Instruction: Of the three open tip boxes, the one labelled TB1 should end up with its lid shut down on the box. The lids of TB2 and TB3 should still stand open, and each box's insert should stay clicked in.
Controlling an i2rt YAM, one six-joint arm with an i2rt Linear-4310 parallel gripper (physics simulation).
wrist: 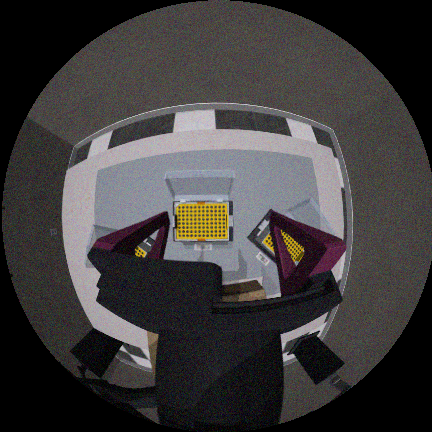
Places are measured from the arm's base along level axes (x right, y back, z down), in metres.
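Pixels of known places: gripper, fingertip midpoint: (219, 216).
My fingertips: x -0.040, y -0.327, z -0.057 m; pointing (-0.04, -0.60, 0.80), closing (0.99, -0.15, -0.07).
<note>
Ahead of a thing's pixels: the offset from my fingertips to its top centre. "*": to the spot under its first point. Level surfaces: height alone.
My gripper (219, 216) is open and empty, its maroon fingers wide apart above the table. Between the fingers in the picture, a tip box with a yellow insert @[dx -0.026, dy +0.011, dz +0.175 m] (201, 221) stands square to the view. Its clear lid @[* dx -0.035, dy -0.059, dz +0.154 m] (200, 185) stands open at the far side, and a small white label @[* dx -0.012, dy +0.080, dz +0.247 m] (203, 247) lies at its near side, too blurred to read. A second box with a yellow insert @[dx +0.191, dy +0.036, dz +0.175 m] (295, 245) stands turned at the right, partly behind the right finger, its lid @[* dx +0.215, dy -0.043, dz +0.130 m] (312, 212) open; its label @[* dx +0.155, dy +0.093, dz +0.247 m] (262, 258) is unreadable. A third box's insert @[dx -0.208, dy +0.144, dz +0.175 m] (140, 251) shows behind the left finger, mostly hidden.
The boxes stand on a grey-blue mat @[dz +0.249 m] (130, 175) on a pale table @[dz +0.252 m] (77, 200). A brown object (245, 293) shows near the gripper body, partly hidden. Beyond the table's far edge is a black-and-white checkered strip (195, 120). Dark objects (97, 351) (318, 359) show at the lower left and lower right.
</note>
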